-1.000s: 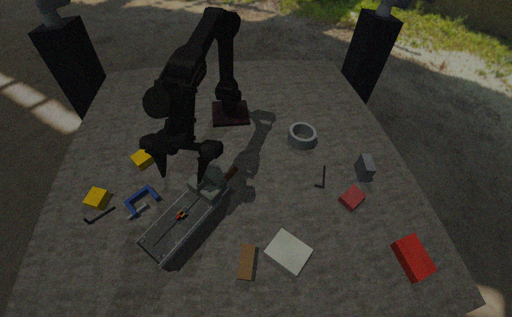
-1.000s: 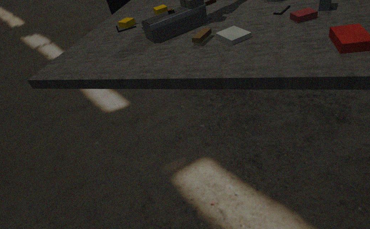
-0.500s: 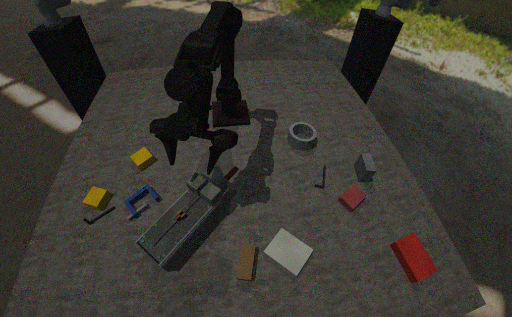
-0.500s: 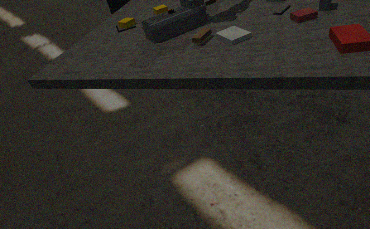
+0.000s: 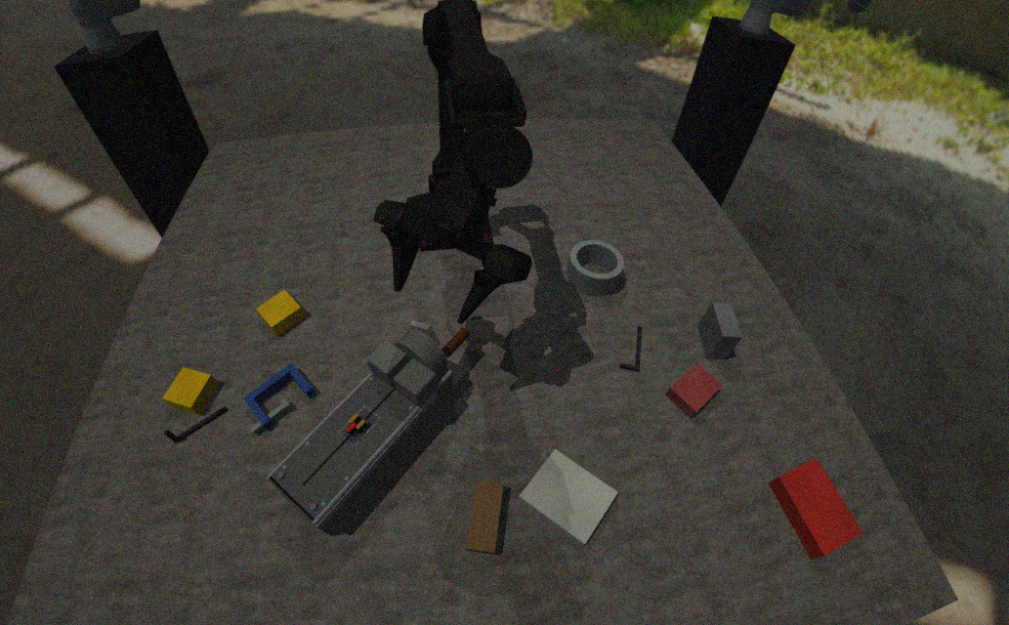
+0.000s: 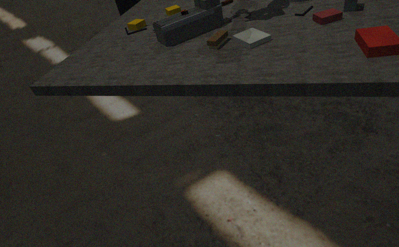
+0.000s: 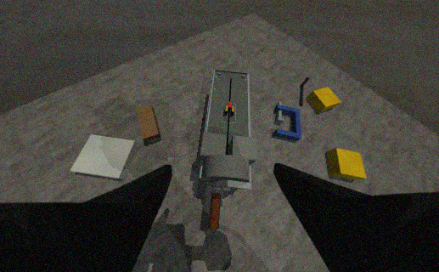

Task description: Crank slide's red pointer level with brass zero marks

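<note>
Now: gripper tip 130 mm above the brown crank handle, 30 mm to the right of it and 30 mm past it. Also, from my gripper tip: white plate 190 mm ahead, 180 mm below, 170 mm to the left; then red pointer 110 mm below, 110 mm ahead, 100 mm to the right; then brown block 210 mm ahead, 180 mm below, 60 mm to the left.
</note>
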